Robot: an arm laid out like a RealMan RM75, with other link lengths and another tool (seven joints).
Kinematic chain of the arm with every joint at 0, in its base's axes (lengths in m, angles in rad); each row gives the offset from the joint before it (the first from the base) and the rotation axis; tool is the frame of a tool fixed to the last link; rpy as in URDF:
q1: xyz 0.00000 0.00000 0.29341 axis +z
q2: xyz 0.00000 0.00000 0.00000 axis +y
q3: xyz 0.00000 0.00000 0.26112 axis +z
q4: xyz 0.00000 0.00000 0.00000 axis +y
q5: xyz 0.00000 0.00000 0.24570 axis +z
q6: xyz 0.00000 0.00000 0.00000 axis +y
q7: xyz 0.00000 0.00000 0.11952 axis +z
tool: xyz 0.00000 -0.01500 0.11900 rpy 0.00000 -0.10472 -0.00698
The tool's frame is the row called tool.
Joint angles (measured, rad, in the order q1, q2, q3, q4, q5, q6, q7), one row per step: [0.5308 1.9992 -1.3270 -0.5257 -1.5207 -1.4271 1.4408]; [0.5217 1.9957 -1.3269 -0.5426 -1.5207 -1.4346 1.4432]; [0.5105 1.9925 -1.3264 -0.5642 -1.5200 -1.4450 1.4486]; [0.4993 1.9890 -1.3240 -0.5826 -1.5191 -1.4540 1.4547]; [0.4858 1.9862 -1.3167 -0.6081 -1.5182 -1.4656 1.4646]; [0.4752 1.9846 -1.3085 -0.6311 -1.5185 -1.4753 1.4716]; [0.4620 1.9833 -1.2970 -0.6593 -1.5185 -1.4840 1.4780]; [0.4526 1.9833 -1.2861 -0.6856 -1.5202 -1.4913 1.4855]
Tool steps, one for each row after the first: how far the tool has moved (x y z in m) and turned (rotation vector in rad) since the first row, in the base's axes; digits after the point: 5 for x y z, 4 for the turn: [-0.00022 -0.00040 0.00351 0.0033 0.0013 0.0070]; [-0.00126 -0.00117 0.00763 0.0058 0.0052 0.0144]; [-0.00134 -0.00176 0.01184 0.0091 0.0091 0.0170]; [-0.00266 -0.00168 0.01769 0.0156 0.0171 0.0195]; [-0.00440 -0.00119 0.02288 0.0232 0.0236 0.0245]; [-0.00623 0.00010 0.02942 0.0370 0.0305 0.0303]; [-0.00888 0.00161 0.03500 0.0485 0.0360 0.0371]
